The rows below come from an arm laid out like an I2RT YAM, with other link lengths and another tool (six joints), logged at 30 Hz.
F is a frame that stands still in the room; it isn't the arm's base.
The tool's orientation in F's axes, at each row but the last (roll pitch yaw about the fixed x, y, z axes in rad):
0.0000, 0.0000, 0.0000
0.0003, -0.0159, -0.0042
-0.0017, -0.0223, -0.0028
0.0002, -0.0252, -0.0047
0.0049, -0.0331, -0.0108
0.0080, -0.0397, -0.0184
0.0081, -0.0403, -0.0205
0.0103, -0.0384, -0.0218
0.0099, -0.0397, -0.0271
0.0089, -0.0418, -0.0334
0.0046, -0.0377, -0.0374
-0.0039, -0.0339, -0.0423
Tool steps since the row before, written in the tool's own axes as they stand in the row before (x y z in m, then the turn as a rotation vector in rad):
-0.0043, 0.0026, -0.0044, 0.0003, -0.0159, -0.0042
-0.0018, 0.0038, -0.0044, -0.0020, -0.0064, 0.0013
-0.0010, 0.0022, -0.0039, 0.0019, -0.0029, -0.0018
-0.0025, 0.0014, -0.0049, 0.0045, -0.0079, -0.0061
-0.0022, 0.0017, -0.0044, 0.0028, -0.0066, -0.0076
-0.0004, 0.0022, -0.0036, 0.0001, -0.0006, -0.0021
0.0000, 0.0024, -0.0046, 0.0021, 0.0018, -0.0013
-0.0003, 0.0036, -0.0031, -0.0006, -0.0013, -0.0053
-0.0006, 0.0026, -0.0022, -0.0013, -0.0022, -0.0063
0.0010, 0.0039, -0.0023, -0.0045, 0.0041, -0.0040
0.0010, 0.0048, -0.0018, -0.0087, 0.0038, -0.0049
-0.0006, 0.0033, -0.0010, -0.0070, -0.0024, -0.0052
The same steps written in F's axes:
-0.0043, 0.0026, -0.0044, 0.0003, -0.0159, -0.0042
-0.0017, 0.0038, -0.0044, -0.0020, -0.0064, 0.0013
-0.0009, 0.0022, -0.0039, 0.0019, -0.0029, -0.0018
-0.0024, 0.0014, -0.0050, 0.0046, -0.0079, -0.0060
-0.0020, 0.0017, -0.0045, 0.0030, -0.0066, -0.0075
-0.0002, 0.0022, -0.0036, 0.0002, -0.0006, -0.0021
0.0002, 0.0024, -0.0046, 0.0022, 0.0018, -0.0012
-0.0001, 0.0036, -0.0031, -0.0004, -0.0012, -0.0053
-0.0004, 0.0026, -0.0022, -0.0011, -0.0021, -0.0064
0.0012, 0.0039, -0.0022, -0.0042, 0.0043, -0.0041
0.0012, 0.0048, -0.0017, -0.0084, 0.0041, -0.0052
-0.0004, 0.0033, -0.0010, -0.0069, -0.0021, -0.0054

